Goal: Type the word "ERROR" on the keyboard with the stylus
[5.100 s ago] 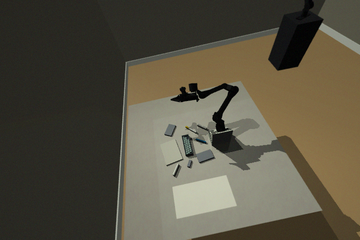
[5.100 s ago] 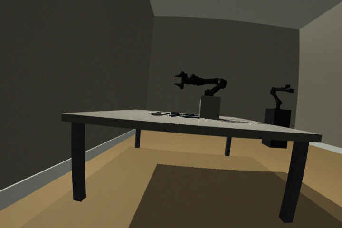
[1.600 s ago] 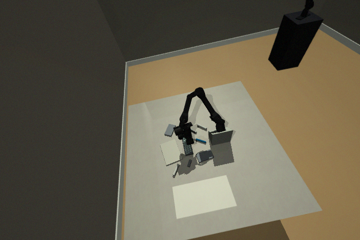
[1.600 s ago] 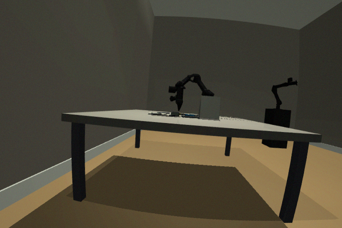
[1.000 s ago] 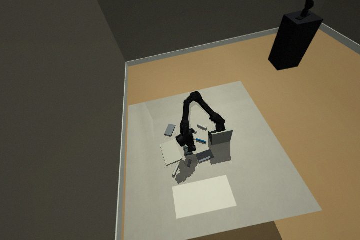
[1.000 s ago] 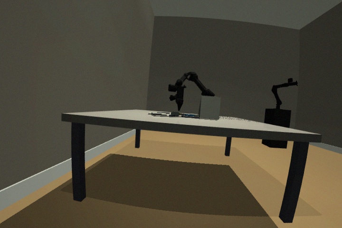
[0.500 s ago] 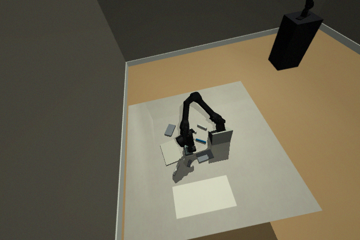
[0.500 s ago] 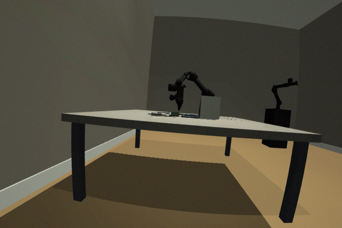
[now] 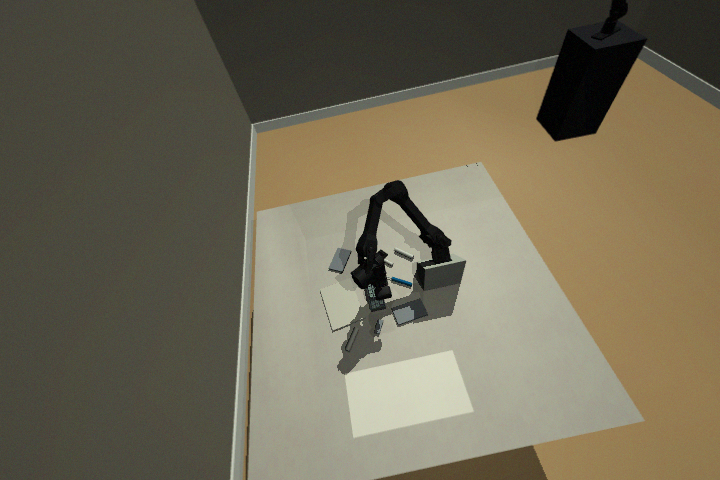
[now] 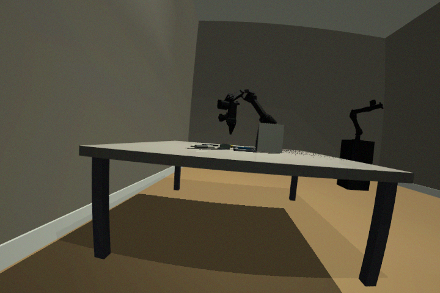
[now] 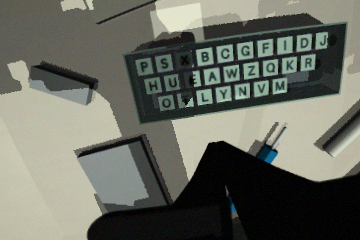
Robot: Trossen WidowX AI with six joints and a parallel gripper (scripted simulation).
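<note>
Right now the blue stylus is 90 mm below my gripper tip, 70 mm to the right of it and 70 mm behind it. Round my gripper tip: grey block: 100 mm behind, 90 mm to the left, 90 mm below; then notepad: 180 mm ahead, 90 mm below.
</note>
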